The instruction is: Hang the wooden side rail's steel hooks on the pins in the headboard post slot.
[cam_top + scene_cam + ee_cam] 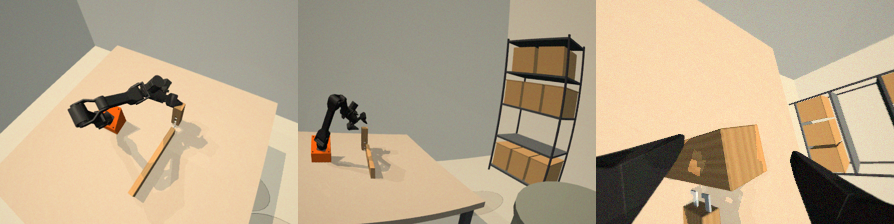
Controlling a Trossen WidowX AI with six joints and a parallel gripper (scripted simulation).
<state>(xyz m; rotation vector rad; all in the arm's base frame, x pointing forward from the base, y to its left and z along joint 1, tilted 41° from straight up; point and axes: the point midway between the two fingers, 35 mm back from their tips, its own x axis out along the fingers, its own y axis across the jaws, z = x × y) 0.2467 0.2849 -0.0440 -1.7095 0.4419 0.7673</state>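
Now: gripper tip 110 mm above the headboard post, 20 mm short of it and 10 mm to the left of it.
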